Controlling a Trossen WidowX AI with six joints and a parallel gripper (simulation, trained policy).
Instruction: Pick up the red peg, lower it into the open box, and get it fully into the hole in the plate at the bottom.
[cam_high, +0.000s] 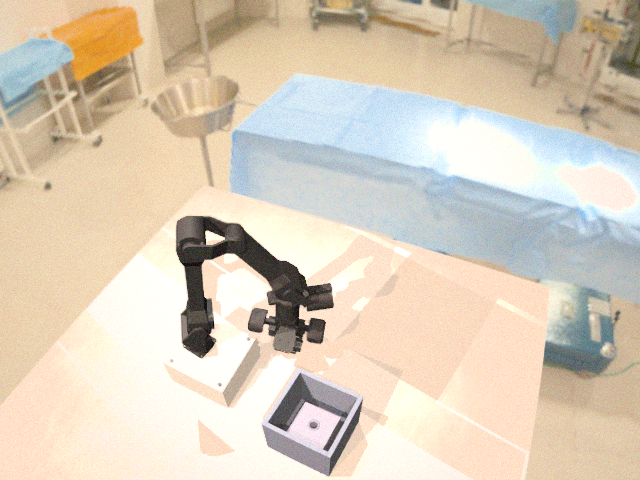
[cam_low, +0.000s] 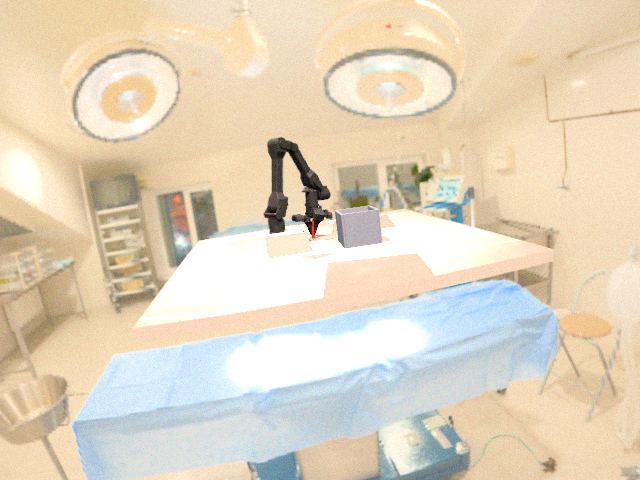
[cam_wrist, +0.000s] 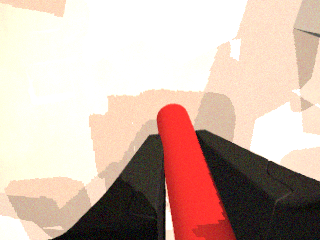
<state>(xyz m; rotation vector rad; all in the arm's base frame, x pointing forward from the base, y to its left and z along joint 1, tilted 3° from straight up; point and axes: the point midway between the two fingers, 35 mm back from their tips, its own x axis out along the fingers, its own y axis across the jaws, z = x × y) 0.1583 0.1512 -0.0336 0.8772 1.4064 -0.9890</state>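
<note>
The plate lies 190 mm ahead of my gripper tip, 180 mm to the right of it and 20 mm above it. From my gripper tip the other things lie so: red peg (30 mm above).
</note>
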